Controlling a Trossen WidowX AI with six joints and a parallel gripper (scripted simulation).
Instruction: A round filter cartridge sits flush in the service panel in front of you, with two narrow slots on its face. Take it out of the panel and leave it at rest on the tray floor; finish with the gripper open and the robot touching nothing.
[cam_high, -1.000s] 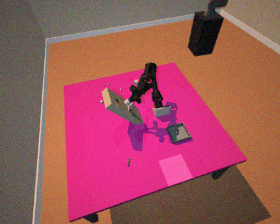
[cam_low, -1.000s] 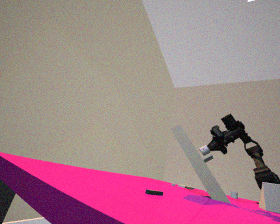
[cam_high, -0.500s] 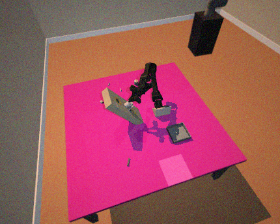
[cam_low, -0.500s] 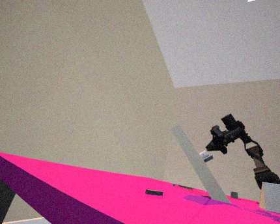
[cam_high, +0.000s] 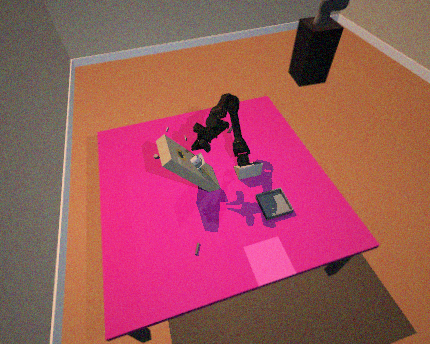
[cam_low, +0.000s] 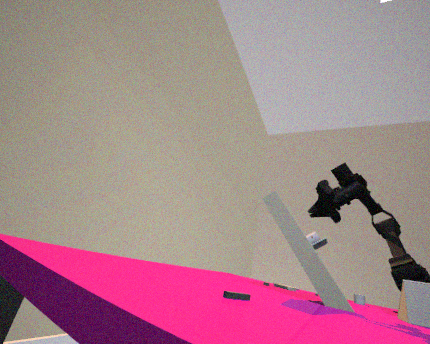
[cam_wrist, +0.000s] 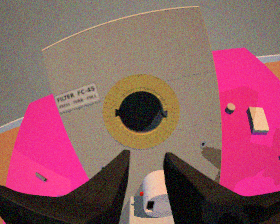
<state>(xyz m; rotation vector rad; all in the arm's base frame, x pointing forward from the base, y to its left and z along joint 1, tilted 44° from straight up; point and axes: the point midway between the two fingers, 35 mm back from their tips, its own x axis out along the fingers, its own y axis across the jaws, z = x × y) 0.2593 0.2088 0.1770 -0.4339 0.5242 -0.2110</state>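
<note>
Right now the grey round filter cartridge is 9 cm below my gripper tip and 2 cm behind it. Round my gripper tip: small dark stick: 41 cm to the left, 28 cm below, 6 cm ahead; then dark tray: 39 cm behind, 27 cm below, 25 cm to the left; then tan service panel: 11 cm below, 2 cm ahead.
</note>
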